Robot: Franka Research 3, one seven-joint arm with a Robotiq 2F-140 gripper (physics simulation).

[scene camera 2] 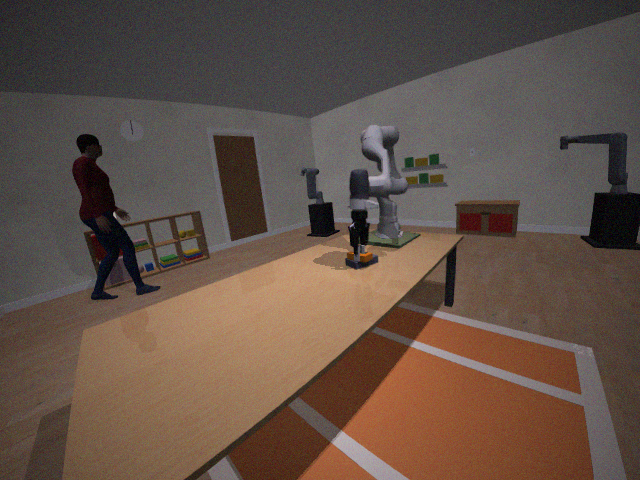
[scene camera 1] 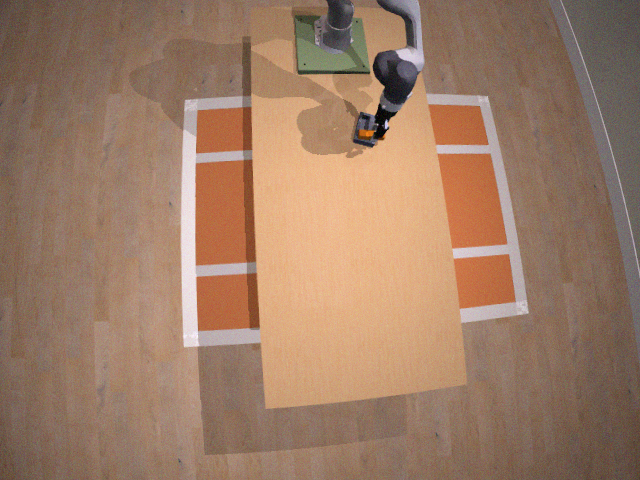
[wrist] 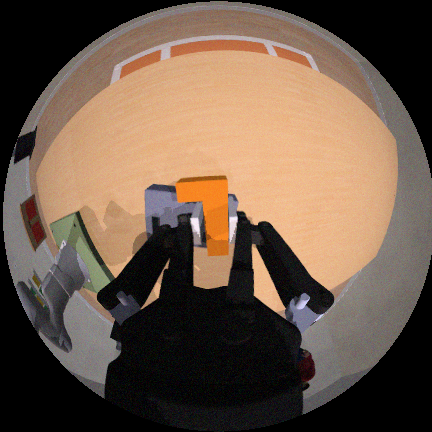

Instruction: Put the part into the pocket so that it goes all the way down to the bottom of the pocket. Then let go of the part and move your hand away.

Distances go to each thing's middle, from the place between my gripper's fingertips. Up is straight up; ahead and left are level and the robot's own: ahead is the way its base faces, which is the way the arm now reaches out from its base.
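Scene:
Orange L-shaped part (wrist: pixel 212 190): from my hand, 10 mm behind, 10 mm to the right, 10 mm above. Pocket block (wrist: pixel 161 207): 50 mm behind my hand, 10 mm to the right of it, 20 mm below it.

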